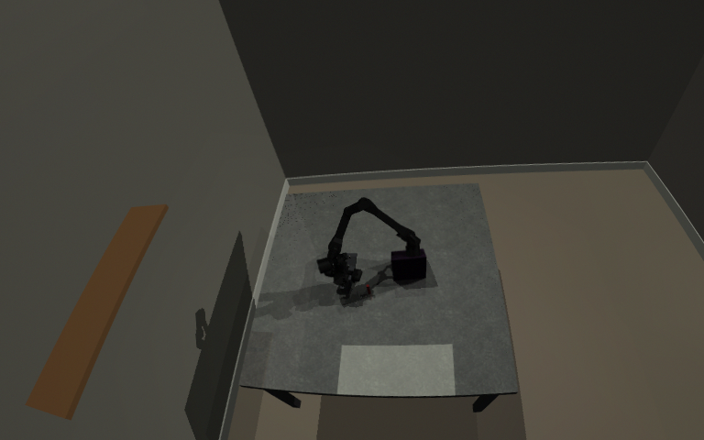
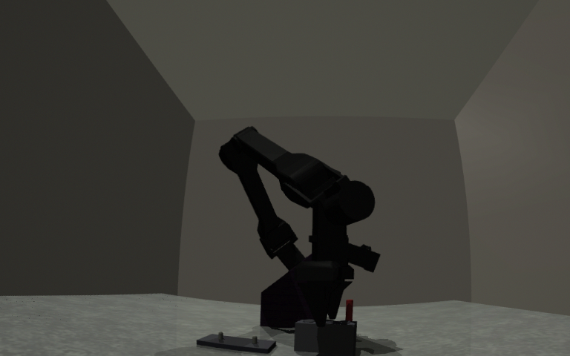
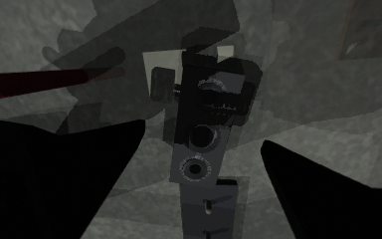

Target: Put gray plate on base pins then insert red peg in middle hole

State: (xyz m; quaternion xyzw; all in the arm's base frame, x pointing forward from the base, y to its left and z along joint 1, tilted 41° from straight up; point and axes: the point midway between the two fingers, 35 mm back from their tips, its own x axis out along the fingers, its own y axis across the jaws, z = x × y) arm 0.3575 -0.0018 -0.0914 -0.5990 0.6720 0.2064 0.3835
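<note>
Right now my gripper tip is 10 mm above the gray plate. Round my gripper tip: red peg 120 mm behind, 50 mm to the left, 10 mm below; dark base 150 mm to the right, 40 mm below, 10 mm behind.
</note>
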